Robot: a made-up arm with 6 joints.
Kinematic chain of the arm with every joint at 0, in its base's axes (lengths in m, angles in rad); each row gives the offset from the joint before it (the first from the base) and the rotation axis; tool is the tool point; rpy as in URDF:
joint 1: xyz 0 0 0.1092 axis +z
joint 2: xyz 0 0 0 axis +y
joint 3: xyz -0.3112 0 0.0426 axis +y
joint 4: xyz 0.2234 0 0.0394 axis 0.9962 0 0.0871
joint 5: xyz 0 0 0 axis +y
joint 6: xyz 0.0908 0 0.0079 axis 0.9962 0 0.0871
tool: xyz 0 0 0 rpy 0 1.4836 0
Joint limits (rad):
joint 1: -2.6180..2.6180
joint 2: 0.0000..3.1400
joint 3: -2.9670..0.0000
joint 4: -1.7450..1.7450
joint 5: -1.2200..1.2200
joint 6: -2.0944..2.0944
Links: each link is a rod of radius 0.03 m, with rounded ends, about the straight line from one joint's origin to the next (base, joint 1, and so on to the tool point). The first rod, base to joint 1, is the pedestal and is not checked.
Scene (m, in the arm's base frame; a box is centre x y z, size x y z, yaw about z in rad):
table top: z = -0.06
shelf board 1: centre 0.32 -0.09 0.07 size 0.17 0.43 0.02 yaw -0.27
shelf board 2: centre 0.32 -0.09 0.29 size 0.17 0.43 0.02 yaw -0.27
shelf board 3: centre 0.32 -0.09 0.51 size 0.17 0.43 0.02 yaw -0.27
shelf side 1: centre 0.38 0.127 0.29 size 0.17 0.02 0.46 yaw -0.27
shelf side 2: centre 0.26 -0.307 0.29 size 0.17 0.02 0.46 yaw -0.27
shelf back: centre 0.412 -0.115 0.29 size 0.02 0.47 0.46 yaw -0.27
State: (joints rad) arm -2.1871 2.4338 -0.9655 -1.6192 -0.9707 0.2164
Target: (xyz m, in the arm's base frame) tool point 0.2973 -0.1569 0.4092
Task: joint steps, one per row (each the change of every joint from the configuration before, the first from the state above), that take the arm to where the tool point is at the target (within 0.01 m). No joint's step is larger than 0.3 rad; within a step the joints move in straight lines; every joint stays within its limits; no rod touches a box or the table.
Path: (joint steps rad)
1: 0.1838 -0.2763 -0.0018 -0.0223 -0.0499 0.0000
2: 0.1837 -0.2764 -0.0018 -0.0223 -0.0498 0.0000
3: 0.1838 -0.2763 -0.0018 -0.0223 -0.0499 0.0000
4: 0.1837 -0.2763 -0.0018 -0.0223 -0.0498 0.0000
5: 0.1838 -0.2763 -0.0017 -0.0223 -0.0499 0.0000
6: 0.2642 0.2950 -0.2269 0.1147 0.0126 0.0000
7: 0.2642 0.2950 -0.2268 0.1148 0.0126 0.0000

